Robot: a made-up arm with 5 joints. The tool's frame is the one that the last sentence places.
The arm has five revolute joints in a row. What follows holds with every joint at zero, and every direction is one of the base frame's.
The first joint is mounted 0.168 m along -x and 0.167 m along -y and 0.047 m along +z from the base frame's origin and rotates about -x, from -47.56 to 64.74 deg.
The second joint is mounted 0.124 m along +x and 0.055 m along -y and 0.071 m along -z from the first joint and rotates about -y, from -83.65 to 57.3 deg.
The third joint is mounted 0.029 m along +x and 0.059 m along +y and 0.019 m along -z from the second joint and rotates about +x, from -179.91 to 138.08 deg.
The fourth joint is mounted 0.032 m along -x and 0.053 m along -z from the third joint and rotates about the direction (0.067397, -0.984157, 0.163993), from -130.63 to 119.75 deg.
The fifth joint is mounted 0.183 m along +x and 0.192 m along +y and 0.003 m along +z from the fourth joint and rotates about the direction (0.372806, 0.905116, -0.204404), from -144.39 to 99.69 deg.
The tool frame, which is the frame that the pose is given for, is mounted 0.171 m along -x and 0.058 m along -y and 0.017 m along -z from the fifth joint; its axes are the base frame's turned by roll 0, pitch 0 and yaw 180 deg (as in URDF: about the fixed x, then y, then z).
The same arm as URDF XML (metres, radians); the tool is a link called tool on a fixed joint. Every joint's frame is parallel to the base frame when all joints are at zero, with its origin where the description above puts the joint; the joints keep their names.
<robot name="arm">
<joint name="joint 1" type="revolute"><parent link="base_link"/><child link="link1"/><origin xyz="-0.168 -0.167 0.047"/><axis xyz="-1 0 0"/><limit lower="-0.8301" upper="1.1299"/></joint>
<joint name="joint 2" type="revolute"><parent link="link1"/><child link="link2"/><origin xyz="0.124 -0.055 -0.071"/><axis xyz="0 -1 0"/><limit lower="-1.46" upper="1.0001"/></joint>
<joint name="joint 3" type="revolute"><parent link="link2"/><child link="link3"/><origin xyz="0.029 0.059 -0.019"/><axis xyz="1 0 0"/><limit lower="-3.14" upper="2.41"/></joint>
<joint name="joint 4" type="revolute"><parent link="link3"/><child link="link4"/><origin xyz="-0.032 0 -0.053"/><axis xyz="0.067397 -0.984157 0.163993"/><limit lower="-2.2799" upper="2.09"/></joint>
<joint name="joint 5" type="revolute"><parent link="link4"/><child link="link5"/><origin xyz="0.183 0.192 0.003"/><axis xyz="0.372806 0.905116 -0.204404"/><limit lower="-2.5201" upper="1.7399"/></joint>
<joint name="tool_fixed" type="fixed"><parent link="link5"/><child link="tool"/><origin xyz="-0.171 -0.058 -0.017" rpy="0 0 3.1416"/></joint>
<link name="base_link"/>
<link name="link1"/>
<link name="link2"/>
<link name="link3"/>
<link name="link4"/>
<link name="link5"/>
<link name="tool"/>
</robot>

